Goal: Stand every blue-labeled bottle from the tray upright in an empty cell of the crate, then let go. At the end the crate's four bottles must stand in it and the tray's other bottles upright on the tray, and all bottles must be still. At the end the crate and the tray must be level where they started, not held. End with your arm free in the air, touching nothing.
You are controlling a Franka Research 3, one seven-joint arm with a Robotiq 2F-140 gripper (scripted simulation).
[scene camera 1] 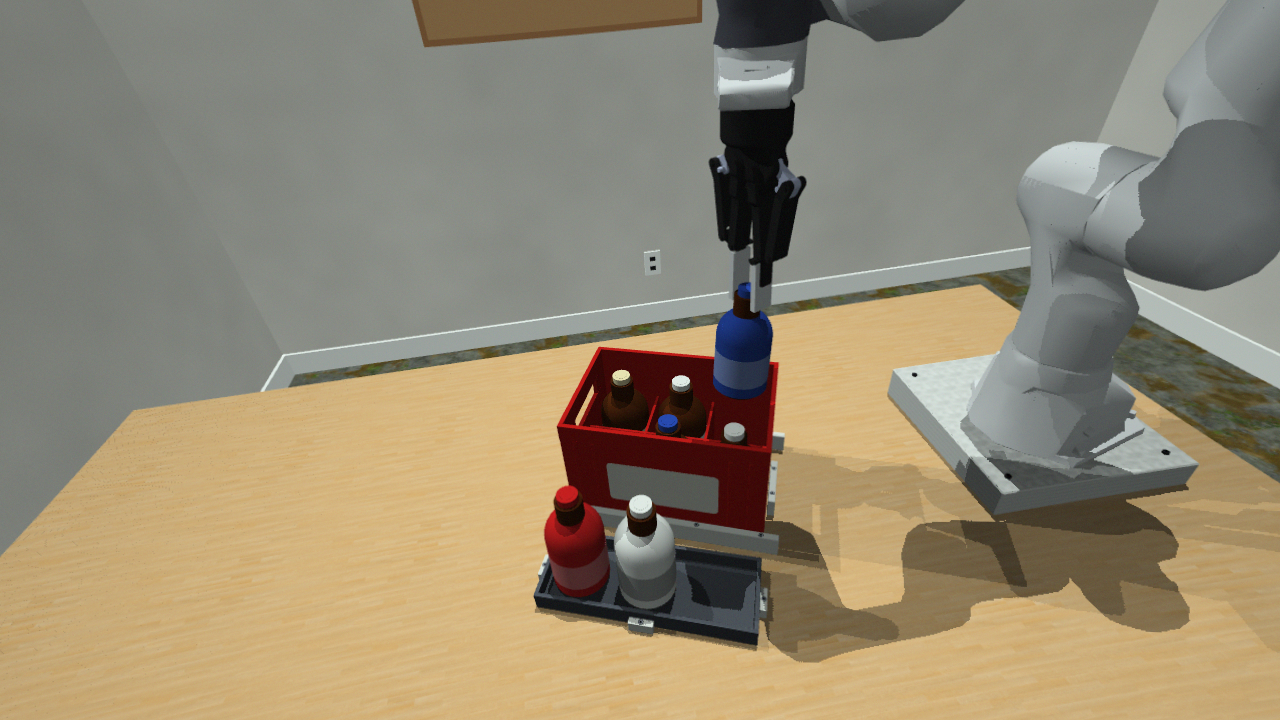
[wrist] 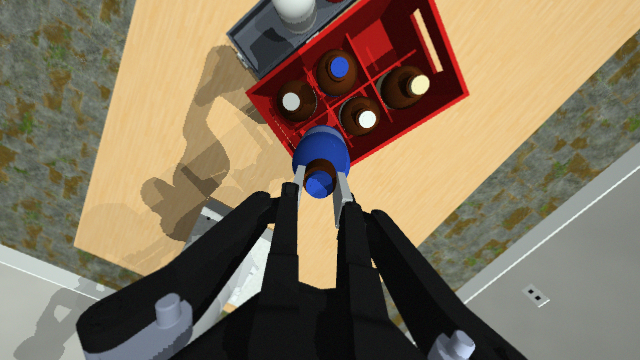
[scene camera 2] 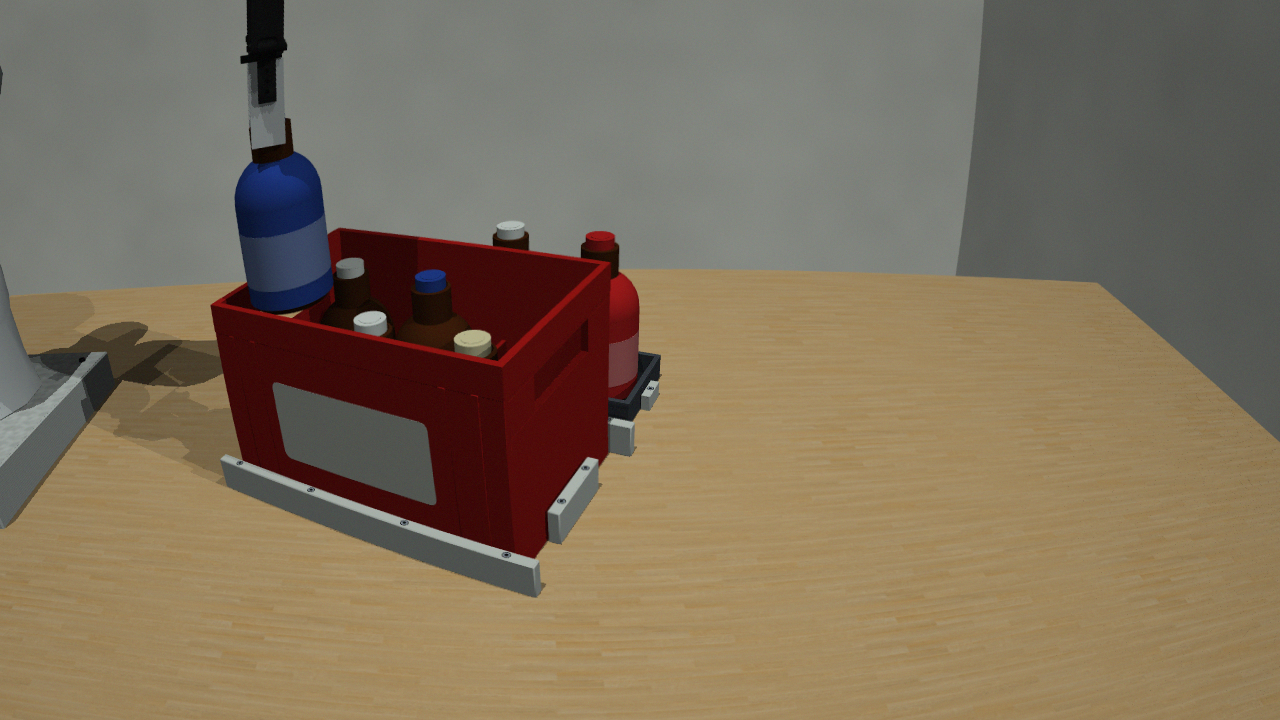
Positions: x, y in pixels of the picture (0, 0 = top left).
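Scene camera 1 shows the gripper and a red crate. The gripper shows in the wrist view too, as does the red crate in the wrist view (376, 42). The gripper is also in scene camera 2 (267, 140), and the red crate shows there as well. On the gripper, (scene camera 1: 776, 187) and (wrist: 161, 308) are the same spot. On the red crate, (scene camera 1: 721, 484) and (scene camera 2: 387, 303) are the same spot.
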